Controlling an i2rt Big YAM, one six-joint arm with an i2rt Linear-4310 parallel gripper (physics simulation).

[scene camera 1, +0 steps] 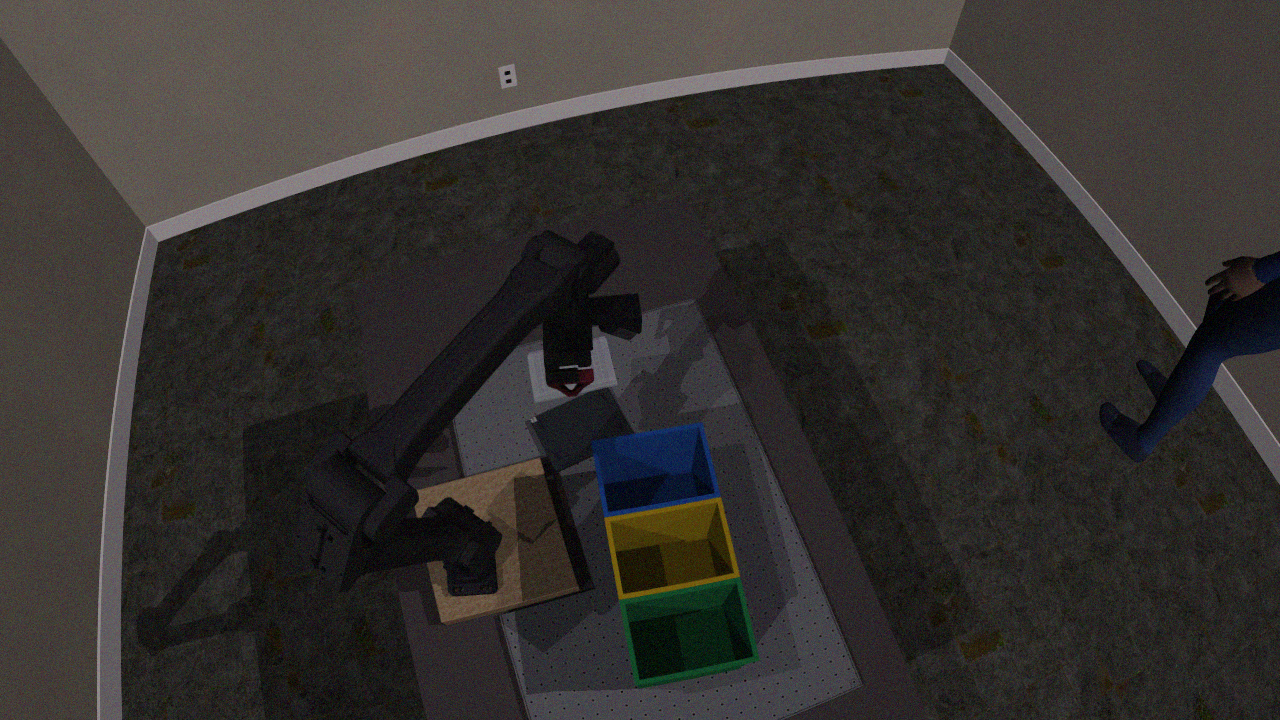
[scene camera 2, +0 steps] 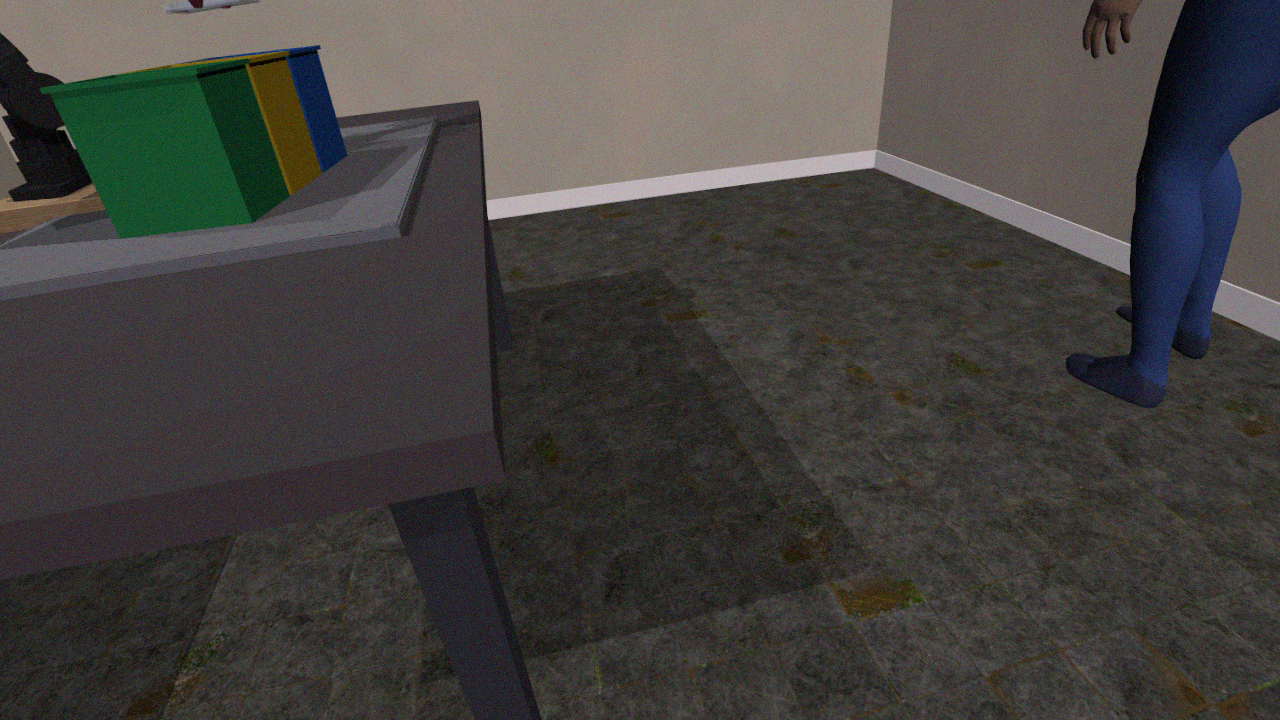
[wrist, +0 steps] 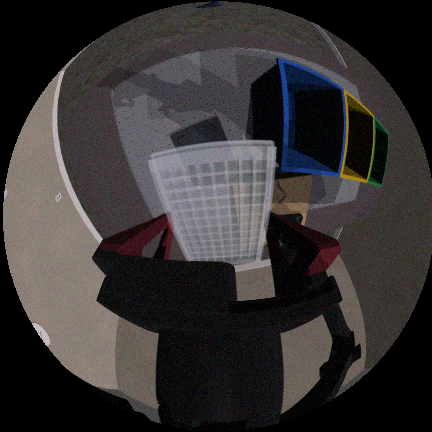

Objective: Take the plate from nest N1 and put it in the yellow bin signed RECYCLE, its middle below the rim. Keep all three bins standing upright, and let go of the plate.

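Where they show: gripper, between the fingertips: (scene camera 1: 570, 371) (scene camera 2: 213, 8) (wrist: 218, 216); arm's base, origin of its link: (scene camera 1: 471, 561) (scene camera 2: 64, 186).
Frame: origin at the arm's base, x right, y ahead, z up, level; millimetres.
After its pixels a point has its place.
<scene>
My gripper (scene camera 1: 571, 383) {x -222, y 220, z 228 mm} (wrist: 218, 216) {x -222, y 220, z 228 mm} is shut on the clear white plate (scene camera 1: 542, 380) {x -204, y 177, z 241 mm} (scene camera 2: 225, 3) {x -183, y 264, z 231 mm} (wrist: 215, 195) {x -224, y 250, z 243 mm}, its red fingers at the plate's two sides. The plate is up in the air, above the bins' rim height in scene view 2, and apart from the bins. The yellow bin (scene camera 1: 675, 528) {x -2, y 355, z 56 mm} (scene camera 2: 284, 116) {x 59, y 420, z 73 mm} (wrist: 346, 125) {x -6, y 344, z 154 mm} stands upright between the blue bin (scene camera 1: 657, 447) {x -132, y 344, z 102 mm} (scene camera 2: 317, 111) {x -64, y 415, z 61 mm} (wrist: 306, 81) {x -63, y 413, z 103 mm} and the green bin (scene camera 1: 684, 598) {x 129, y 345, z 111 mm} (scene camera 2: 170, 152) {x 246, y 364, z 69 mm} (wrist: 384, 160) {x 245, y 336, z 148 mm}, both upright. The RECYCLE sign does not show. A dark flat nest (scene camera 1: 577, 429) {x -240, y 212, z -14 mm} (wrist: 197, 131) {x -262, y 279, z -14 mm} lies beside the blue bin; no label is legible.
The arm's base stands on a wooden board (scene camera 1: 501, 483) {x -140, y 65, z 7 mm} (scene camera 2: 53, 210) {x 86, y 41, z -17 mm} (wrist: 297, 187) {x 14, y 136, z -5 mm}, across from the bins. The perforated table panel (scene camera 1: 814, 649) {x 237, y 563, z -25 mm} (scene camera 2: 358, 219) {x 276, y 574, z -26 mm} (wrist: 135, 120) {x -425, y 341, z -26 mm} lies under the bins. A person in blue (scene camera 1: 1186, 385) (scene camera 2: 1172, 223) stands off the table, near the right wall.
</scene>
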